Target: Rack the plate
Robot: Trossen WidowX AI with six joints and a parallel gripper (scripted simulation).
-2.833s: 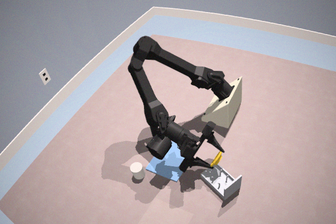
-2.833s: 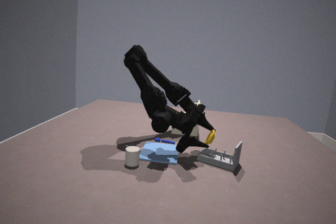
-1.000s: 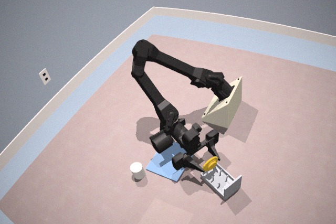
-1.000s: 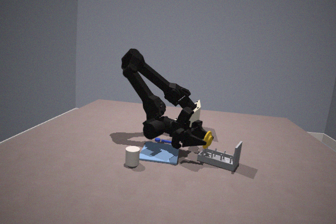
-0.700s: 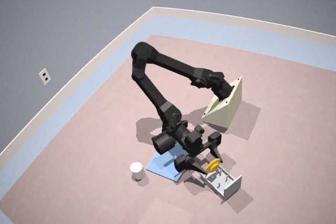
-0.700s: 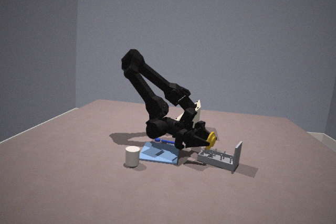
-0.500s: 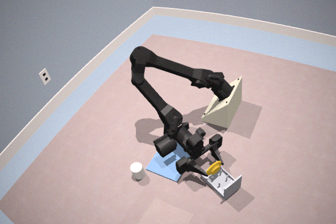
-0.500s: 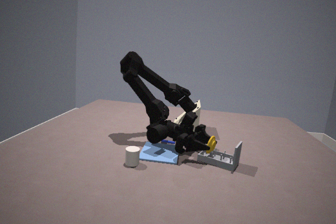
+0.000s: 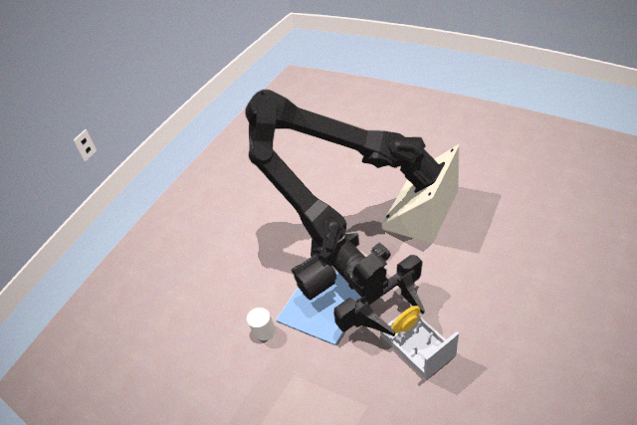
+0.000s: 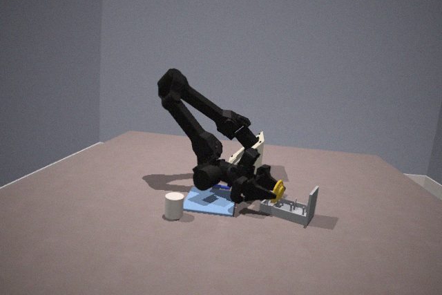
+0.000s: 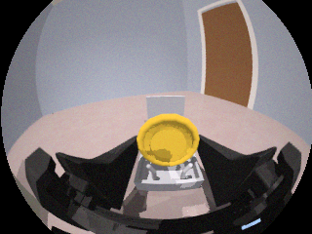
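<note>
Right now the dish rack is 3 cm below my gripper tip, 2 cm to the left of it and 1 cm ahead of it. From my gripper tip the other things lie so: blue mat (18 cm to the right, 5 cm below); yellow plate (1 cm to the right); blue spoon (19 cm to the right, 11 cm behind, 5 cm below).
</note>
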